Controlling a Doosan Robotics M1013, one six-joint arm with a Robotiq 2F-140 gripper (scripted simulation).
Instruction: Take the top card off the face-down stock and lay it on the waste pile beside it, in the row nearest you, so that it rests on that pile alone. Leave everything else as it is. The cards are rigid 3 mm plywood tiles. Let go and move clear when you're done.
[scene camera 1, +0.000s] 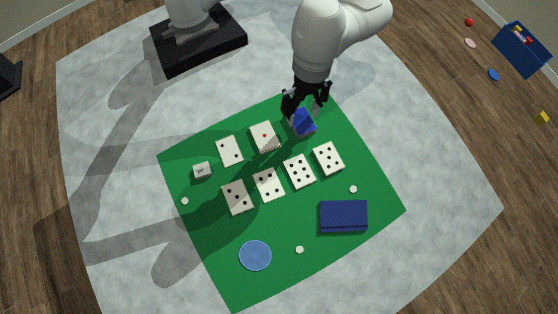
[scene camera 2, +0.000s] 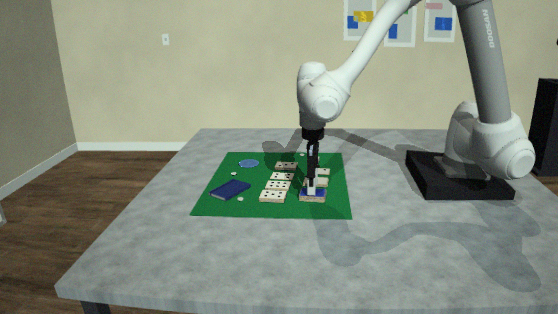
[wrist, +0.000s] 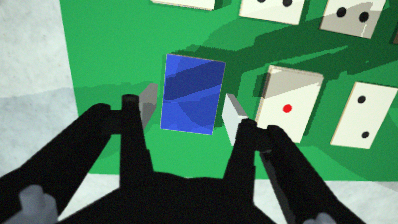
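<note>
My own gripper (scene camera 1: 301, 118), (scene camera 2: 312, 189), (wrist: 190, 100) is there for me to see. I can also see a green mat (scene camera 1: 292, 220), (scene camera 2: 337, 205), (wrist: 109, 55).
</note>
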